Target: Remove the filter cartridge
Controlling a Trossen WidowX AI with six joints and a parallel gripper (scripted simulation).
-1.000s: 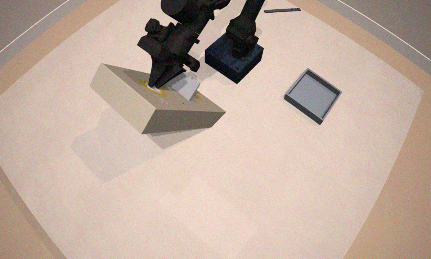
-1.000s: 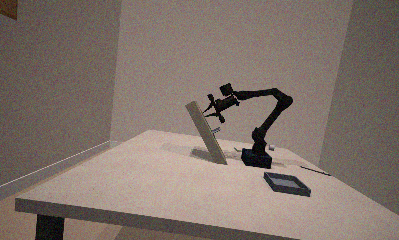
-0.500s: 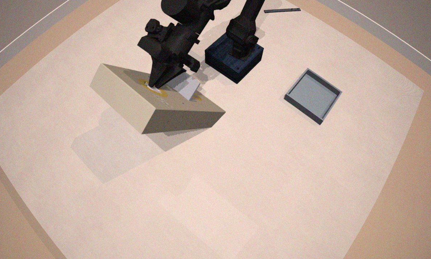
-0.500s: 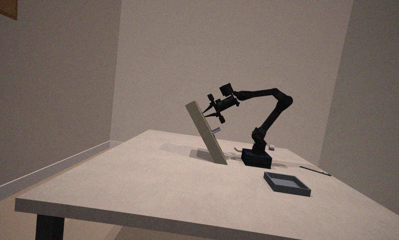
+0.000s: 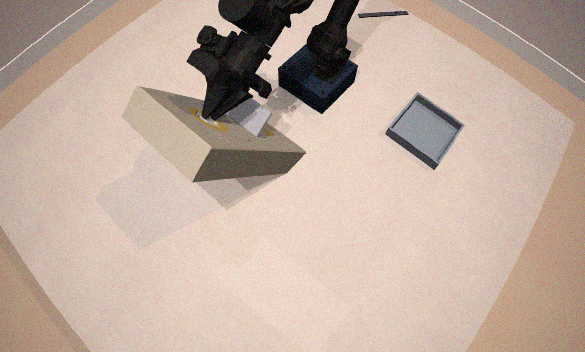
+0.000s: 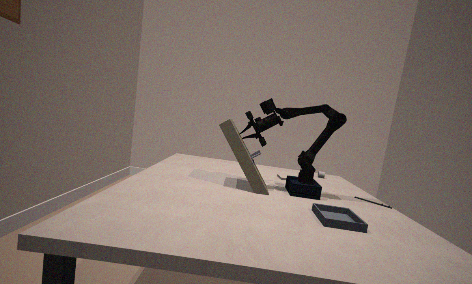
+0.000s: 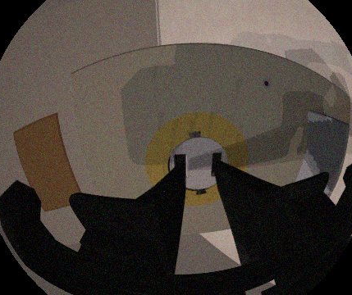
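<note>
My gripper tip is now 20 mm short of the filter cartridge and 10 mm above it. From my gripper tip the other things lie so: tray: 370 mm behind, 340 mm to the left, 240 mm below; then service panel: 30 mm behind, 80 mm below.
</note>
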